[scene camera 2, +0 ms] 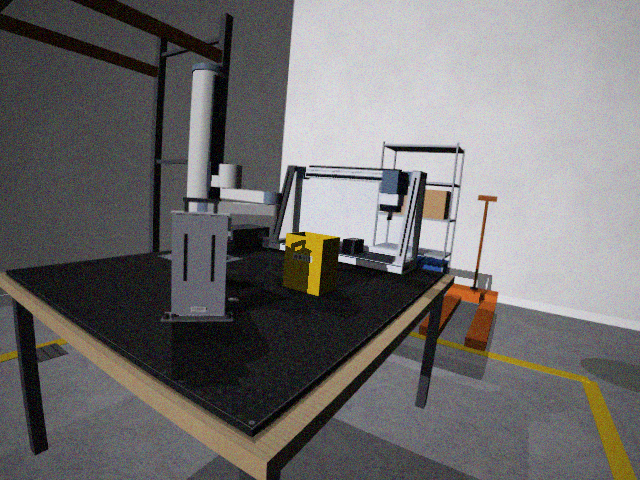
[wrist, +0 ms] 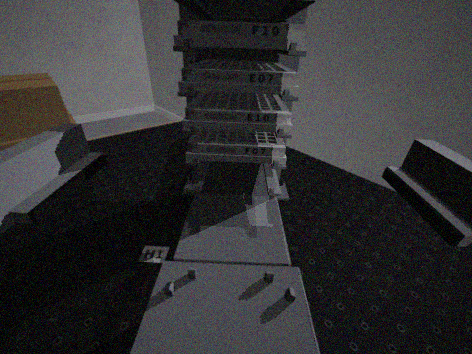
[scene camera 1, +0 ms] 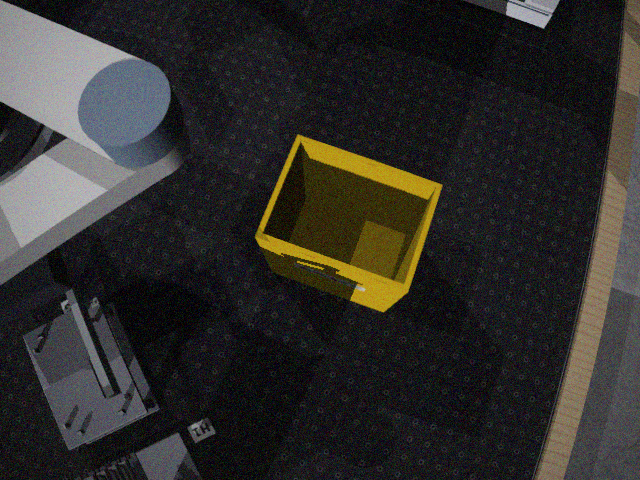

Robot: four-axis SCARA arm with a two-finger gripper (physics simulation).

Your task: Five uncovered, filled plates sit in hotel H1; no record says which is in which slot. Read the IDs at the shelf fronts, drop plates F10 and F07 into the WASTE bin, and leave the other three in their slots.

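Places are measured from the arm's base along level axes (x ahead, y left, z up), in centimetres.
Where they show: gripper, fingertip midpoint: (wrist: 244, 150) (scene camera 1: 48, 426).
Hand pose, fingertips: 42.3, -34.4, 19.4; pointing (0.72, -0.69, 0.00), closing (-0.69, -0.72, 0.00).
Note:
Things, the pixels of their top centre, and the offset from my fingertips, as dx, dy, dz. "pt": a spot on its surface instead.
- F10 at its top centre: (wrist: 241, 28) +9.8, -8.4, +5.7
- E07 at its top centre: (wrist: 240, 64) +9.8, -8.4, +2.9
- E10 at its top centre: (wrist: 239, 95) +9.8, -8.4, +0.1
- F07 at its top centre: (wrist: 237, 122) +9.8, -8.4, -2.8
- yellow waste bin at its top centre: (scene camera 1: 350, 209) (scene camera 2: 313, 235) +22.3, +31.8, +1.9
- grey pegged station at its top centre: (scene camera 1: 77, 373) -3.9, +4.4, -11.1
- H1 tag at its top centre: (scene camera 1: 201, 430) (wrist: 154, 254) +12.4, +2.6, -18.1
- gantry machine with a blue head, surface spot: (scene camera 2: 391, 181) pt +32.4, +80.9, +25.4
- black block at a spot on its surface: (scene camera 2: 353, 245) pt +13.6, +86.0, -8.5
Hotel H1 (scene camera 1: 165, 454) (scene camera 2: 199, 304) (wrist: 270, 245) stands as a grey tower. In the wrist view its stacked plates read, from top down, F10 (wrist: 235, 35), E07 (wrist: 260, 78), E10 (wrist: 257, 118) and F07 (wrist: 255, 151). A dark underside shows above F10; no ID is visible there. My gripper (wrist: 244, 150) is open and empty, its fingers wide apart at the left and right, in front of the stack. One finger shows as a pale bar in scene camera 1. The yellow waste bin (scene camera 1: 361, 165) (scene camera 2: 325, 263) stands apart from the hotel; its visible floor holds no plate.
A grey pegged station (scene camera 1: 77, 397) (wrist: 230, 320) lies in front of the hotel, beside the H1 tag (scene camera 1: 201, 429) (wrist: 155, 253). The white arm's blue cap (scene camera 1: 124, 103) is left of the bin. A gantry machine with a blue head (scene camera 2: 391, 181) and a black block (scene camera 2: 353, 245) stand behind the bin.

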